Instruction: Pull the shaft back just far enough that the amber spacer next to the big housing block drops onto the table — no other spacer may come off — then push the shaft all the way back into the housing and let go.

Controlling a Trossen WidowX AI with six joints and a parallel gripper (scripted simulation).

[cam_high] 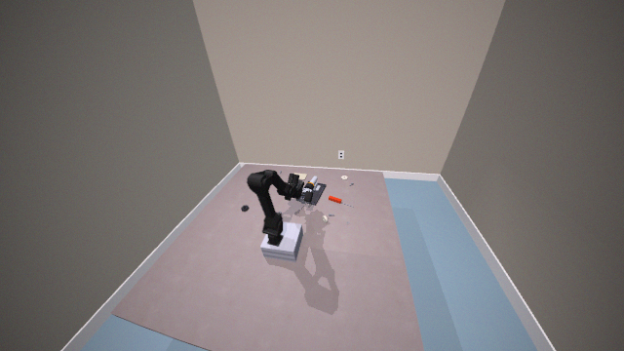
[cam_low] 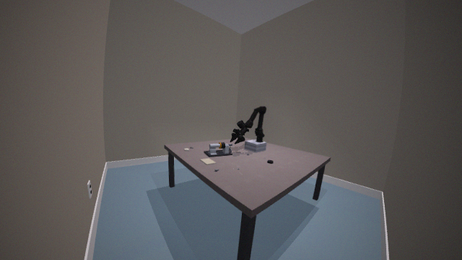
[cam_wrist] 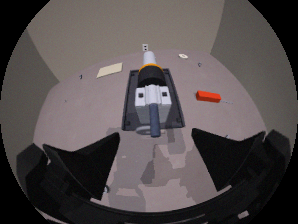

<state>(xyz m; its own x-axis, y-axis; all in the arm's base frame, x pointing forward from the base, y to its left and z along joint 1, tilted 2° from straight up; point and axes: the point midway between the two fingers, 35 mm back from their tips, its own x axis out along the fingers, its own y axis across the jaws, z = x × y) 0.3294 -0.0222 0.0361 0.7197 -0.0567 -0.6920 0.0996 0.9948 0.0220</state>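
Right now my gripper tip is 90 mm short of the blue-grey shaft, 10 mm to the left of it and 20 mm above it. Also, from my gripper tip: tan pad 330 mm ahead, 150 mm to the left, 100 mm below; then amber spacer 130 mm ahead, 10 mm to the right, 20 mm below; then black spacer 90 mm ahead, 10 mm to the right, 20 mm below.
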